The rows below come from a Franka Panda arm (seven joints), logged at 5 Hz.
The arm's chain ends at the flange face. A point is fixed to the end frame.
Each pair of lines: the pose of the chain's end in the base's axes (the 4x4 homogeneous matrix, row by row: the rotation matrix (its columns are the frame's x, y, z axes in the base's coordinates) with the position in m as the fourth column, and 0 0 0 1 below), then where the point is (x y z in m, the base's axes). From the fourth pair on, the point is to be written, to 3 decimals.
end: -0.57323, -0.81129, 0.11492, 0.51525; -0.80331, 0.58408, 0.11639, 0.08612; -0.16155, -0.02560, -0.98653, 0.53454; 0, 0, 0, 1
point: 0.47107 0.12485 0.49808
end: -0.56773, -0.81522, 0.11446, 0.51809; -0.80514, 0.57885, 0.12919, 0.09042; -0.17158, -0.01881, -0.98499, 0.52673; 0, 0, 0, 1
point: 0.47366 0.12930 0.49073
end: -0.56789, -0.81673, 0.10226, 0.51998; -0.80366, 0.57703, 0.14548, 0.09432; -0.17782, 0.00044, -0.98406, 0.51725; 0, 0, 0, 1
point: 0.47503 0.13367 0.48242
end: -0.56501, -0.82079, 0.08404, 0.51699; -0.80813, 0.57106, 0.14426, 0.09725; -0.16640, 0.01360, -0.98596, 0.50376; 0, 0, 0, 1
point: 0.471 0.136 0.470
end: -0.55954, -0.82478, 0.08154, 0.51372; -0.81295, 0.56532, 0.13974, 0.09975; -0.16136, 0.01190, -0.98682, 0.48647; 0, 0, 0, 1
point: 0.468 0.138 0.452
